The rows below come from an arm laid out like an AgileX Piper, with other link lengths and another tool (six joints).
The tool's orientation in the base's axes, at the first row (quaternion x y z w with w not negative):
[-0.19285 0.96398 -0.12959 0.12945]
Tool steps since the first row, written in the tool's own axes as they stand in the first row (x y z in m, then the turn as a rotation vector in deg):
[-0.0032 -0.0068 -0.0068 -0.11 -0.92 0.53]
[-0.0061 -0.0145 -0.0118 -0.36 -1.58 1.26]
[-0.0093 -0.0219 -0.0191 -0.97 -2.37 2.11]
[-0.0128 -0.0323 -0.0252 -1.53 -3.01 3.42]
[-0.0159 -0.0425 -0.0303 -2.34 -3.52 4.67]
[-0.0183 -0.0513 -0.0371 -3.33 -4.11 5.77]
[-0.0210 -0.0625 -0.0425 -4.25 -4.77 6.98]
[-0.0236 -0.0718 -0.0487 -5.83 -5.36 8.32]
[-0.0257 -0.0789 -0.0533 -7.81 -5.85 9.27]
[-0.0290 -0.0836 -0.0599 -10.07 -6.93 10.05]
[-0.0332 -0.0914 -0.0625 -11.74 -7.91 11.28]
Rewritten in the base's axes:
[0.0031 -0.0034 0.0090 0.57 -0.88 -0.20]
[0.0068 -0.0081 0.0166 1.23 -1.52 -0.63]
[0.0100 -0.0119 0.0262 2.30 -2.14 -1.06]
[0.0148 -0.0186 0.0357 3.41 -2.75 -1.98]
[0.0195 -0.0254 0.0442 4.68 -3.13 -2.83]
[0.0226 -0.0309 0.0536 6.09 -3.47 -3.49]
[0.0271 -0.0387 0.0626 7.50 -3.93 -4.23]
[0.0308 -0.0447 0.0717 9.51 -4.08 -4.99]
[0.0336 -0.0493 0.0785 11.72 -3.91 -5.34]
[0.0362 -0.0508 0.0867 14.34 -4.11 -5.29]
[0.0418 -0.0556 0.0923 16.53 -4.55 -5.81]

